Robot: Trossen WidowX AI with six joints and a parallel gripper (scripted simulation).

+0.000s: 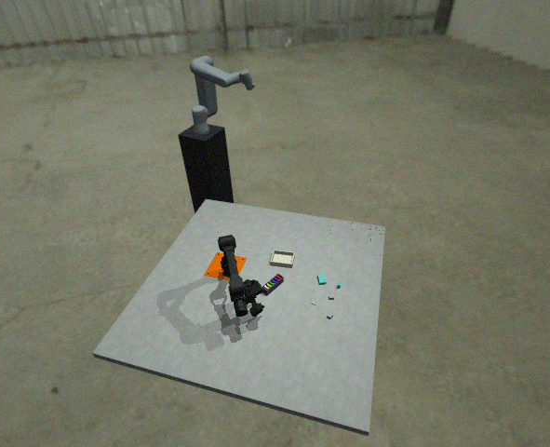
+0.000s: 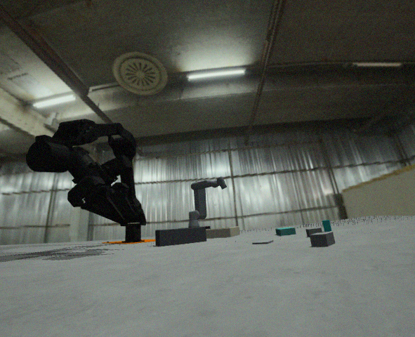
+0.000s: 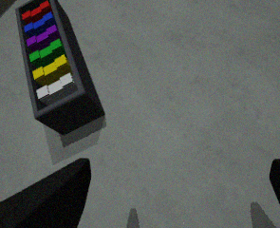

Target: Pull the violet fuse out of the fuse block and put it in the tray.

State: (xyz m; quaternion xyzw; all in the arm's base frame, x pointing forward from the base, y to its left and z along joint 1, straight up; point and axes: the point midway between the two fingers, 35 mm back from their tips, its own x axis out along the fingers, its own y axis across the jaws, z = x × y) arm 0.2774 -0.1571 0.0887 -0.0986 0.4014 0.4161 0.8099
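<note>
Right now my gripper tip is 160 mm to the right of the violet fuse, 40 mm above it and 10 mm past it. From my gripper tip the other things lie so: green fuse: 150 mm to the left, 40 mm below, 20 mm behind; beige tray: 360 mm to the left, 60 mm below, 50 mm behind; blue fuse: 180 mm to the left, 40 mm below, 10 mm behind.
</note>
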